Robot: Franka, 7 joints.
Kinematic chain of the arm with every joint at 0, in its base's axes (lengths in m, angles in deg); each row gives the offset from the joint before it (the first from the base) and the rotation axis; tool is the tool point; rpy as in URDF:
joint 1: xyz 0 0 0.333 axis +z
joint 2: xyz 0 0 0 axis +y
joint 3: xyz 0 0 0.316 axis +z
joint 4: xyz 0.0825 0 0 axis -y
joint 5: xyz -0.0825 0 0.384 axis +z
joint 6: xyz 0 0 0 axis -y
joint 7: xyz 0.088 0 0 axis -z
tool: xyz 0 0 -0.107 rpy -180 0 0
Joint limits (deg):
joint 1: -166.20..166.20
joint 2: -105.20..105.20
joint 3: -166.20..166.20
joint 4: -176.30..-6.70
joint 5: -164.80..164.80
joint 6: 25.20..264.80
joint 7: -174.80..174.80
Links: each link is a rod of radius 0.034 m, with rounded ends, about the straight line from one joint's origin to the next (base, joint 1, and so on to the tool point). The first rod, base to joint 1, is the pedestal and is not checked.
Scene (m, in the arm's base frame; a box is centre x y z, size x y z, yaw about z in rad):
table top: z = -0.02
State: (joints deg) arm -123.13 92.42 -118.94 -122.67 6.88 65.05 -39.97
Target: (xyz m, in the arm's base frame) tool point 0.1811 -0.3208 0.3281
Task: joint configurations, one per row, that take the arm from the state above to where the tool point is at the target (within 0.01 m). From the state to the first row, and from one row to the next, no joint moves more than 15 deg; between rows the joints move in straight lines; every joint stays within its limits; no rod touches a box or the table.
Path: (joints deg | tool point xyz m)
1: -108.40 93.84 -116.73 -122.29 7.47 60.62 -39.97 | -0.3663 0.0542 0.4929
2: -93.66 95.26 -114.52 -121.90 8.07 56.19 -39.97 | -0.3681 -0.0497 0.4717
3: -78.93 96.68 -112.31 -121.52 8.66 51.77 -39.97 | -0.3406 -0.1498 0.4507
4: -64.20 98.10 -110.10 -121.14 9.26 47.34 -39.97 | -0.2862 -0.2380 0.4298
5: -49.46 99.52 -107.89 -120.76 9.85 42.91 -39.97 | -0.2093 -0.3075 0.4091
6: -34.73 100.94 -105.68 -120.37 10.44 38.48 -39.97 | -0.1165 -0.3527 0.3886
7: -19.99 102.36 -103.46 -119.99 11.04 34.06 -39.97 | -0.0151 -0.3703 0.3681
8: -5.26 103.78 -101.25 -119.61 11.63 29.63 -39.97 | 0.0867 -0.3593 0.3480
9: 9.47 105.20 -99.04 -119.23 12.22 25.20 -39.97 | 0.1811 -0.3208 0.3281

